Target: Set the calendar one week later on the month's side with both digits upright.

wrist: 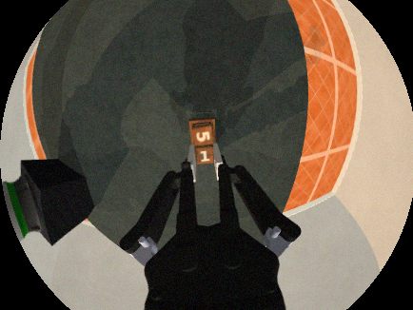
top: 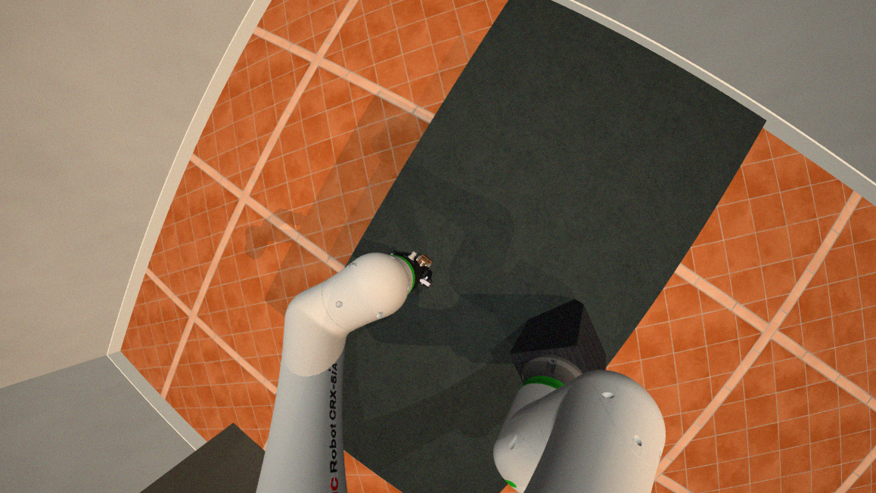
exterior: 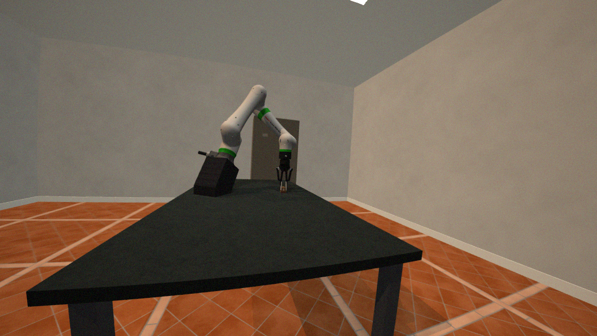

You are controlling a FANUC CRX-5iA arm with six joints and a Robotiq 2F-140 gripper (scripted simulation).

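Now: the brown cube 3 cm to the left of my hand and 3 cm below it. Also, from my hand: brown tray 2 cm to the left, 4 cm below.
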